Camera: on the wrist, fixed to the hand. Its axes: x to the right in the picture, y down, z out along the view.
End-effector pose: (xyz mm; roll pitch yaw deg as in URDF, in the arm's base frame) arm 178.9 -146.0 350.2 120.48 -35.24 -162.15
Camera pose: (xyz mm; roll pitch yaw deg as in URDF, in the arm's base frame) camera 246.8 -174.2 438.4 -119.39 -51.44 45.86
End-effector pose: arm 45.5 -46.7 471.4 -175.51 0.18 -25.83
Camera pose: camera 18.7 -114.7 560.0 172.97 -8.97 -115.70
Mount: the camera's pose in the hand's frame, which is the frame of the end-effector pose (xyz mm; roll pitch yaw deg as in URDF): 5.2 65.7 -94.0 -6.86 13.46 89.90
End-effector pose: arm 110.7 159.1 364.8 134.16 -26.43 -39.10
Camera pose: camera 89.1 204.6 468.0 -142.69 -50.42 -165.85
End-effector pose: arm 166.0 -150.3 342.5 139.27 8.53 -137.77
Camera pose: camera 157.4 -173.7 454.6 158.66 -53.30 144.00
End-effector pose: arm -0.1 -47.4 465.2 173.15 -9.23 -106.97
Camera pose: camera -48.5 -21.0 565.9 -177.04 -20.05 159.73
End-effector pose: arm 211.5 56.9 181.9 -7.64 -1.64 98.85
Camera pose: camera 158.3 56.8 80.2 -8.63 21.09 -171.89
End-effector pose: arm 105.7 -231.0 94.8 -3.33 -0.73 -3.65
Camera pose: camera 116.0 -171.4 -2.8 -7.63 16.79 86.03
